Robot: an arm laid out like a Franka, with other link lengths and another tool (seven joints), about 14 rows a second.
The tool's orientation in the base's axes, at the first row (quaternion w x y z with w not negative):
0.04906, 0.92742, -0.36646, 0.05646
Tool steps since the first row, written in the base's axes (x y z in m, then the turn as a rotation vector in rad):
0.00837, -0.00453, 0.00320, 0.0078, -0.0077, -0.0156
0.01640, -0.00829, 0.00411, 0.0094, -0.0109, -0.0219
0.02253, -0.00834, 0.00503, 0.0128, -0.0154, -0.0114
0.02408, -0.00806, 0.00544, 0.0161, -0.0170, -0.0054
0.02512, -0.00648, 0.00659, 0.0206, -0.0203, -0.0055
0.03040, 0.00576, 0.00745, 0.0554, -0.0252, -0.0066
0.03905, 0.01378, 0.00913, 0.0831, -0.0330, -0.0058
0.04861, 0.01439, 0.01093, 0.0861, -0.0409, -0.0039
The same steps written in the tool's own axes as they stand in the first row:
0.00957, -0.00229, -0.00199, 0.0087, -0.0005, 0.0170
0.01806, -0.00501, -0.00184, 0.0111, 0.0004, 0.0237
0.02267, -0.00913, -0.00232, 0.0181, 0.0019, 0.0142
0.02366, -0.01037, -0.00266, 0.0224, 0.0011, 0.0087
0.02351, -0.01218, -0.00393, 0.0278, 0.0004, 0.0095
0.01921, -0.02465, -0.00604, 0.0562, -0.0200, 0.0137
0.02031, -0.03632, -0.00817, 0.0817, -0.0333, 0.0158
0.02708, -0.04322, -0.00937, 0.0895, -0.0295, 0.0152

